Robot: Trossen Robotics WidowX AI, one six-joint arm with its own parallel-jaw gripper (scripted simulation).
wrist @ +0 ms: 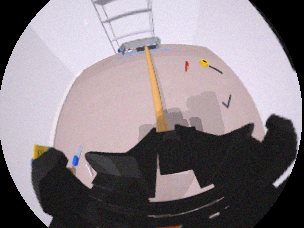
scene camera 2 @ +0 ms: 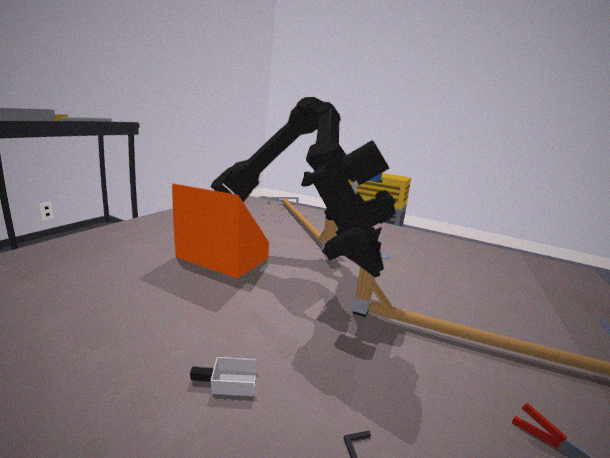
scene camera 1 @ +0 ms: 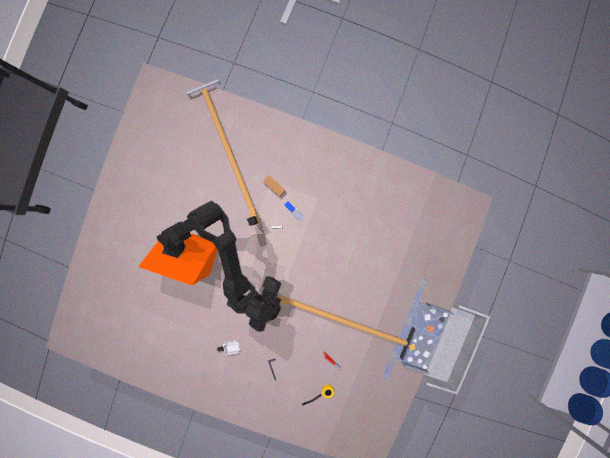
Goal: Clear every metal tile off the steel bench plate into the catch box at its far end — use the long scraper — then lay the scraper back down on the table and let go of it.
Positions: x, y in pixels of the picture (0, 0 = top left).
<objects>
my gripper: wrist; scene camera 2; scene camera 1 279, 303
same spot on my gripper: [wrist: 237, 156] = [scene camera 2: 366, 236]
</objects>
